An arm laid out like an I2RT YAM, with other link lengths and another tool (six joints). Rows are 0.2 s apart.
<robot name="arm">
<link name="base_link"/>
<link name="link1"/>
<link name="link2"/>
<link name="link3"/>
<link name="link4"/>
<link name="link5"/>
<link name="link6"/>
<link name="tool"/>
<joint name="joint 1" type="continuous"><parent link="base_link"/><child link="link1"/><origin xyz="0.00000 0.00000 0.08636" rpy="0.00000 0.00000 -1.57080"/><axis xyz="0 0 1"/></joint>
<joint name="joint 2" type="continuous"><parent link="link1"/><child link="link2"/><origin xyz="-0.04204 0.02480 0.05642" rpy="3.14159 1.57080 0.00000"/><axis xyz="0 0 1"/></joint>
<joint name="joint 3" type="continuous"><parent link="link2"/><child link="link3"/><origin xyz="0.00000 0.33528 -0.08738" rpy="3.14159 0.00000 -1.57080"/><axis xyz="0 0 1"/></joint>
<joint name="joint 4" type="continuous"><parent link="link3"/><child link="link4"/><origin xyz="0.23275 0.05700 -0.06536" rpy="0.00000 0.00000 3.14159"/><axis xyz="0 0 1"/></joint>
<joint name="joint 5" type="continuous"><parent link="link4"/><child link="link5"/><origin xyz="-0.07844 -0.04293 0.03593" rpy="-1.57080 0.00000 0.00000"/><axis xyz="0 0 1"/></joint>
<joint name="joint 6" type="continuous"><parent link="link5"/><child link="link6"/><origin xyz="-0.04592 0.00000 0.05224" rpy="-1.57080 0.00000 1.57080"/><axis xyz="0 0 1"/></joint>
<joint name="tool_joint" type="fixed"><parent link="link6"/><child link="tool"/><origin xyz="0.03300 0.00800 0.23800" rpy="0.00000 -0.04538 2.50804"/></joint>
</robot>
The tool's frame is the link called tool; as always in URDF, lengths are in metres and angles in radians. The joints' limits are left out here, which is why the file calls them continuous.
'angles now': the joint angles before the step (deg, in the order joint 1, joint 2, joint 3, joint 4, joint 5, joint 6). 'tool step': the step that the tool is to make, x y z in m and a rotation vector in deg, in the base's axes. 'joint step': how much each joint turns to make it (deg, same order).
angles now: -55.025, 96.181, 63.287, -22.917, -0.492, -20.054
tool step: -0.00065, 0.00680, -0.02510, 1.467, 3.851, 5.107
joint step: 0.000, 3.432, 0.895, -0.961, -0.786, -5.551
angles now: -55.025, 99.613, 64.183, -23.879, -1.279, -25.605
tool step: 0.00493, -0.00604, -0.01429, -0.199, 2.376, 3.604
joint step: 0.175, 3.366, 1.945, 0.132, 0.066, -4.000
